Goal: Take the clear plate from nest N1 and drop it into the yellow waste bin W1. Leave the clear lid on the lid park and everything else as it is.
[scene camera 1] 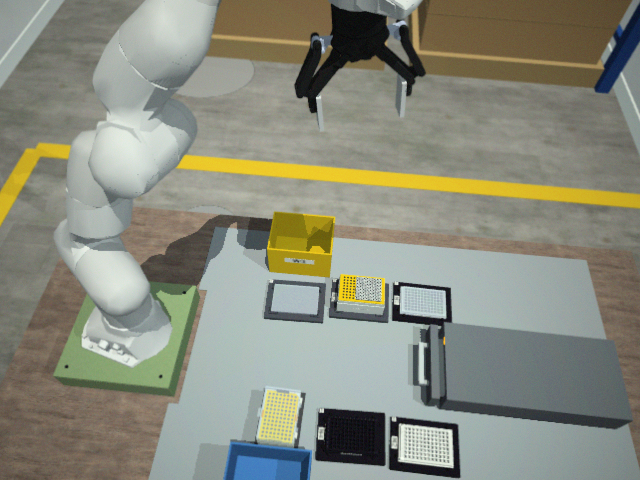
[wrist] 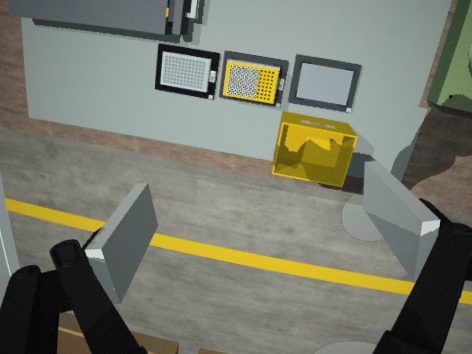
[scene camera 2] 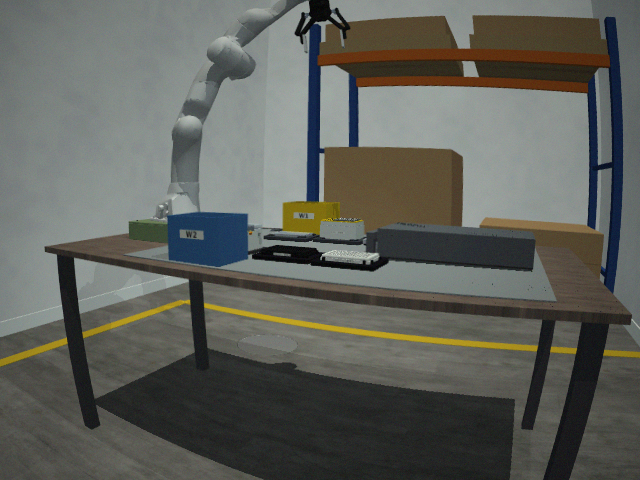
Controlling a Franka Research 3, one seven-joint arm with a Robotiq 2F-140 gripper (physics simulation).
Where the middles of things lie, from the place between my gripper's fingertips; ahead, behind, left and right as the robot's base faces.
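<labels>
The yellow-topped tip rack [scene camera 1: 359,294] has my hand 3 cm to the right of it, 6 cm short of it and 64 cm above it. There's a clear plate [scene camera 1: 422,302] too, that's 5 cm to the left of my hand, 23 cm ahead of it and 67 cm below it. The clear lid [scene camera 1: 295,299] is a good way behind my hand and well below it. And the grey device [scene camera 1: 558,378] is 12 cm to the right of my hand, 48 cm ahead of it and 65 cm below it; going by their middles, the grey device is the farthest from my hand of the things named here.
</labels>
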